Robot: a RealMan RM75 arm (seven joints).
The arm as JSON. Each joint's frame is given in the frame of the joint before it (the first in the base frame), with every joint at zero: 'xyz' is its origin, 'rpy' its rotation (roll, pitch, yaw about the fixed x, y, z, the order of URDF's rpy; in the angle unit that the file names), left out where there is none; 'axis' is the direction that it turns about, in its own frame. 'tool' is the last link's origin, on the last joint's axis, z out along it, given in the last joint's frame.
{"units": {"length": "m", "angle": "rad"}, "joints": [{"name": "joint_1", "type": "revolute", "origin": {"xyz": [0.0, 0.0, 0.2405]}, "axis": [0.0, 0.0, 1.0]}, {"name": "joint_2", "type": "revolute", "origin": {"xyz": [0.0, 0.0, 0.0]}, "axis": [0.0, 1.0, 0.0]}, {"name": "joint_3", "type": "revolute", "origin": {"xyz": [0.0, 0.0, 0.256]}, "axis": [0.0, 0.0, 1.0]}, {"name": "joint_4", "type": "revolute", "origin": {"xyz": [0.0, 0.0, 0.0]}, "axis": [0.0, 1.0, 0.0]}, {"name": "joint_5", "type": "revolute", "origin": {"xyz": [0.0, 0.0, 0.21]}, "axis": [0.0, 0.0, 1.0]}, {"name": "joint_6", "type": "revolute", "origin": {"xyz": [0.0, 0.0, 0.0]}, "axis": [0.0, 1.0, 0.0]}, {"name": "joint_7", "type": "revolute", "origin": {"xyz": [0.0, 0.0, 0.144]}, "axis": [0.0, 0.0, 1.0]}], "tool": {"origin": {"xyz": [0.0, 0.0, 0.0]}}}
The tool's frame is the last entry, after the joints.
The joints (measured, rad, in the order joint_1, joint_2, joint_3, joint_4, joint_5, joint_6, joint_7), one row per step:
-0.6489 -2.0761 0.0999 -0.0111 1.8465 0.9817 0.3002
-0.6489 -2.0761 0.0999 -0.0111 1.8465 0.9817 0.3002
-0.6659 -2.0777 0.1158 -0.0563 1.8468 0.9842 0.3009
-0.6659 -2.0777 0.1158 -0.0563 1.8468 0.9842 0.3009
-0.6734 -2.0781 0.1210 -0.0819 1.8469 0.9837 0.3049
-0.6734 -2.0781 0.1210 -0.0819 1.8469 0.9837 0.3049
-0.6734 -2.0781 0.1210 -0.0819 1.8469 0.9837 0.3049
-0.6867 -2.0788 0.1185 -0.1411 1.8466 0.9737 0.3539
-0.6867 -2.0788 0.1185 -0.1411 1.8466 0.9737 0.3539
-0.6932 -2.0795 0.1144 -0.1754 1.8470 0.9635 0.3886
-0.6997 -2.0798 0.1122 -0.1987 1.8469 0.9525 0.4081
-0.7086 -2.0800 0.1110 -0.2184 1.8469 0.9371 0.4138
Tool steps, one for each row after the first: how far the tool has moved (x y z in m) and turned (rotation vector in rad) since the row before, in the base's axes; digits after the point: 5 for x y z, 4 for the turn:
0.00000 0.00000 0.00000 0.0000 0.0000 0.0000
0.01249 -0.00263 -0.01260 -0.0410 -0.0277 -0.0230
0.00000 0.00000 0.00000 0.0000 0.0000 0.0000
0.00589 -0.00203 -0.00642 -0.0199 -0.0130 -0.0093
0.00000 0.00000 0.00000 0.0000 0.0000 0.0000
0.00000 0.00000 0.00000 0.0000 0.0000 0.0000
0.01123 -0.00494 -0.01325 -0.0272 -0.0018 -0.0271
0.00000 0.00000 0.00000 0.0000 0.0000 0.0000
0.00588 -0.00328 -0.00756 -0.0136 0.0050 -0.0149
0.00423 -0.00178 -0.00519 -0.0114 0.0033 -0.0073
0.00397 -0.00077 -0.00470 -0.0147 -0.0004 0.0007

